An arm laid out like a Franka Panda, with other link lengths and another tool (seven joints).
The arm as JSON. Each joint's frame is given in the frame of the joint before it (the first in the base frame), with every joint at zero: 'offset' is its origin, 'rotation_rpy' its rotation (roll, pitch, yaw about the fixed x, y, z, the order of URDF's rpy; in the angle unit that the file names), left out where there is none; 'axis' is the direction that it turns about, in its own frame. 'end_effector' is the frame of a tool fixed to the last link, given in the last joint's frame.
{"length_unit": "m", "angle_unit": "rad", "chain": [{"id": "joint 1", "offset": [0.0, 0.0, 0.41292], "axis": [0.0, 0.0, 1.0]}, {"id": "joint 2", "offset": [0.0, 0.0, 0.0], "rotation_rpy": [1.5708, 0.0, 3.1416], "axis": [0.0, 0.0, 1.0]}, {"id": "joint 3", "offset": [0.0, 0.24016, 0.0], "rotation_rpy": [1.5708, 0.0, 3.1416], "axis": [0.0, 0.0, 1.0]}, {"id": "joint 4", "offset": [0.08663, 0.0, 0.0], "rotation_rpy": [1.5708, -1.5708, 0.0], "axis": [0.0, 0.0, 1.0]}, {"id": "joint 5", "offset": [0.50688, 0.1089, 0.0], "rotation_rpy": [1.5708, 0.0, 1.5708], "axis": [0.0, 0.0, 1.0]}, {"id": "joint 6", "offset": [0.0, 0.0, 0.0], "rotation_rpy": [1.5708, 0.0, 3.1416], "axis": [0.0, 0.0, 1.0]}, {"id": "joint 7", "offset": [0.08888, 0.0, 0.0], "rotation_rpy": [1.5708, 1.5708, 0.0], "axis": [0.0, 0.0, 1.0]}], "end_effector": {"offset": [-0.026, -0.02, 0.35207], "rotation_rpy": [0.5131, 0.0, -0.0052]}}
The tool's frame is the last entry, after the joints.
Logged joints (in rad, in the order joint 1, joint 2, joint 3, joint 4, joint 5, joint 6, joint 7), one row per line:
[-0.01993, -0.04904, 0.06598, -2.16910, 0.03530, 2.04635, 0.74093]
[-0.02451, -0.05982, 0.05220, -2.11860, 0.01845, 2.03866, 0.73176]
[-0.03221, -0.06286, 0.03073, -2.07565, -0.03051, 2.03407, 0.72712]
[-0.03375, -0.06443, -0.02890, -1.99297, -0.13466, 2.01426, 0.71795]
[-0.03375, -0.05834, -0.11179, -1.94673, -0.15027, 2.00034, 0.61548]
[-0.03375, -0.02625, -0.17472, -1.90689, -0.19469, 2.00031, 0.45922]
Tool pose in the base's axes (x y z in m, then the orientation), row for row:
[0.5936, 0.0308, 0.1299, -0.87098, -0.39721, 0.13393, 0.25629]
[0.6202, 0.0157, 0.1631, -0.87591, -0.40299, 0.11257, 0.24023]
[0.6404, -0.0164, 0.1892, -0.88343, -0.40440, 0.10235, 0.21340]
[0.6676, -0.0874, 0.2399, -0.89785, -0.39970, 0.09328, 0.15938]
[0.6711, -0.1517, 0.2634, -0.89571, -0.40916, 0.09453, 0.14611]
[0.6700, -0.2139, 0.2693, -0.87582, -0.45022, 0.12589, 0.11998]
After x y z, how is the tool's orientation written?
As a quaternion, x y z w.
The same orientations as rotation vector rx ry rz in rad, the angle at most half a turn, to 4 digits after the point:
[-2.3637, -1.0780, 0.3635]
[-2.3969, -1.1028, 0.3081]
[-2.4519, -1.1224, 0.2841]
[-2.5661, -1.1423, 0.2666]
[-2.5790, -1.1781, 0.2722]
[-2.5593, -1.3156, 0.3679]

